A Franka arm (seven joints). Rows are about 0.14 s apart.
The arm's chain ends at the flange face. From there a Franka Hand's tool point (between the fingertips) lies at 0.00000 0.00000 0.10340 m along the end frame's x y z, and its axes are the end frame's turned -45 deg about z.
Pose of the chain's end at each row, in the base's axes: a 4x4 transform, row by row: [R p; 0 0 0 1], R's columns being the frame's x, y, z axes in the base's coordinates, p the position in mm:
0.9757 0.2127 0.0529 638.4; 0.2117 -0.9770 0.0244 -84.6; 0.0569 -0.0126 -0.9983 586.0; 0 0 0 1
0.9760 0.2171 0.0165 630.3; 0.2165 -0.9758 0.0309 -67.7; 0.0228 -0.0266 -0.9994 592.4; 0 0 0 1
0.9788 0.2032 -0.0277 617.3; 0.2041 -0.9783 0.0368 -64.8; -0.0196 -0.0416 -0.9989 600.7; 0 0 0 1
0.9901 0.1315 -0.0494 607.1; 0.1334 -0.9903 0.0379 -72.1; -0.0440 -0.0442 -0.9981 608.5; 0 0 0 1
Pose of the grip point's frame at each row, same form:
0.5395 0.8403 0.0529 643.9; 0.8405 -0.5411 0.0244 -82.1; 0.0491 0.0313 -0.9983 482.8; 0 0 0 1
0.5366 0.8436 0.0165 632.0; 0.8431 -0.5369 0.0309 -64.5; 0.0349 -0.0027 -0.9994 489.1; 0 0 0 1
0.5484 0.8358 -0.0277 614.4; 0.8361 -0.5474 0.0368 -61.0; 0.0156 -0.0433 -0.9989 497.4; 0 0 0 1
0.6071 0.7931 -0.0494 602.0; 0.7946 -0.6059 0.0379 -68.2; 0.0001 -0.0624 -0.9981 505.3; 0 0 0 1

